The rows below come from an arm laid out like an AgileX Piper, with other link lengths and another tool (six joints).
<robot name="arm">
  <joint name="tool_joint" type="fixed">
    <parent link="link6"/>
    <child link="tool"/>
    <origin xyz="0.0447 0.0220 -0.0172" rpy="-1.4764 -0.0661 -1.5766"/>
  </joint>
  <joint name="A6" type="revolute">
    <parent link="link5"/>
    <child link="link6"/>
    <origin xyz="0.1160 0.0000 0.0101" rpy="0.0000 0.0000 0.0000"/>
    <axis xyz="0.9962 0 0.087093"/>
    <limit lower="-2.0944" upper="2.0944"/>
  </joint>
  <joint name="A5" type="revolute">
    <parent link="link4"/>
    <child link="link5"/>
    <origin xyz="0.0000 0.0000 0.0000" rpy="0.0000 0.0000 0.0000"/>
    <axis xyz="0 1 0"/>
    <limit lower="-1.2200" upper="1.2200"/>
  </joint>
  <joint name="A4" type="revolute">
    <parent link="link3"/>
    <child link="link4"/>
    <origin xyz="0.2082 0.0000 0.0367" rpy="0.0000 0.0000 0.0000"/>
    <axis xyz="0.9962 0 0.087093"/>
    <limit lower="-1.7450" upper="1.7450"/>
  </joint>
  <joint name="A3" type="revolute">
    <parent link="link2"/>
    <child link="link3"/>
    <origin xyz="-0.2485 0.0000 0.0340" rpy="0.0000 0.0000 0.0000"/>
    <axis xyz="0 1 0"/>
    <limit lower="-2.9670" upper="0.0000"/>
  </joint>
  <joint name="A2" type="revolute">
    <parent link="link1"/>
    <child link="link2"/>
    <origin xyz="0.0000 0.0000 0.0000" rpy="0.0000 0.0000 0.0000"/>
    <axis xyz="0 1 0"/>
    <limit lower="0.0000" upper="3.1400"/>
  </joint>
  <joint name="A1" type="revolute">
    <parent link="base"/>
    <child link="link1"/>
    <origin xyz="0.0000 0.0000 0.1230" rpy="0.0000 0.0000 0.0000"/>
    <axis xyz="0 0 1"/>
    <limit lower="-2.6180" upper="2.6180"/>
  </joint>
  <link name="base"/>
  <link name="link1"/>
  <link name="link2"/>
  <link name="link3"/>
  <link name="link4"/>
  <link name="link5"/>
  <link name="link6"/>
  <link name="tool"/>
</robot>
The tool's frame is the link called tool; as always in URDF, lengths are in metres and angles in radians.
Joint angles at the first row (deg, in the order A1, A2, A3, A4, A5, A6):
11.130 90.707 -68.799 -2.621 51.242 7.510
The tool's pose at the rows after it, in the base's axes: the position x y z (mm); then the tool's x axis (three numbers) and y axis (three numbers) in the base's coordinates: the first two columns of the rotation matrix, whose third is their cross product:
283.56 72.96 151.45 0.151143 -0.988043 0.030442 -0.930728 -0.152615 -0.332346
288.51 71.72 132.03 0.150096 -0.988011 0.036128 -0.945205 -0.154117 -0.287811
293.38 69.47 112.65 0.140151 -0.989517 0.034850 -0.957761 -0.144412 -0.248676
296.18 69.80 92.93 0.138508 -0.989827 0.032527 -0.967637 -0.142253 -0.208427
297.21 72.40 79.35 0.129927 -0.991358 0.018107 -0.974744 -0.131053 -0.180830
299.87 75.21 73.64 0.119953 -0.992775 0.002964 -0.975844 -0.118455 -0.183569
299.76 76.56 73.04 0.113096 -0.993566 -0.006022 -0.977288 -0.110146 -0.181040
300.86 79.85 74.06 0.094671 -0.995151 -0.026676 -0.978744 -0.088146 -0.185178
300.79 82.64 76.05 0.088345 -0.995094 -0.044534 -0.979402 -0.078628 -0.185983
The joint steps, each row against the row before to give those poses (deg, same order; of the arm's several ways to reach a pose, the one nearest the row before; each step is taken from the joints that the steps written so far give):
-0.058 4.151 0.002 -0.539 -1.212 0.001
-0.318 3.887 0.000 -0.268 -1.197 -0.002
-0.679 3.842 -0.001 0.130 -1.519 0.002
-0.143 3.831 -0.001 0.202 -1.467 0.000
0.000 2.649 0.001 1.039 -1.069 -0.001
-0.001 1.169 -0.001 1.034 -1.368 0.000
-0.008 0.152 -0.001 0.649 -0.034 0.000
0.000 0.000 -0.141 1.398 -0.185 0.235
0.001 -0.203 -0.128 1.355 0.203 -0.441

